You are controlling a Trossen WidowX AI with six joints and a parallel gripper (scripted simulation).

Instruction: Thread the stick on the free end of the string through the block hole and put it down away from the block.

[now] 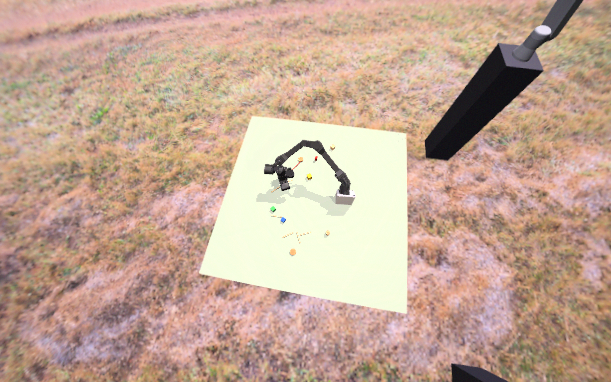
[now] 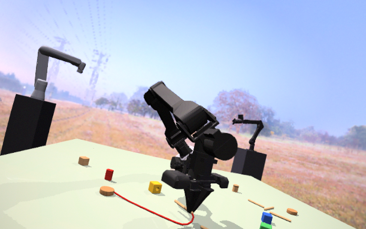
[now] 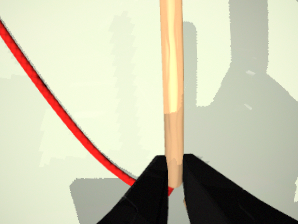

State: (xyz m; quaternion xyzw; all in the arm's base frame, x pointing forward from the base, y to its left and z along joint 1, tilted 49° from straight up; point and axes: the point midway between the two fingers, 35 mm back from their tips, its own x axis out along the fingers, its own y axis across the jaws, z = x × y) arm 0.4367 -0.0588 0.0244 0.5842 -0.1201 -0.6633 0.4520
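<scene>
Right now the yellow block is 18 cm behind my gripper tip, 8 cm to the right of it and 1 cm below it. The rest, counted from my gripper tip: thin wooden stick: 1 cm behind, 1 cm to the right; then green cube: 3 cm ahead, 20 cm to the left, 1 cm below; then blue cube: 5 cm behind, 27 cm to the left, 1 cm below.
</scene>
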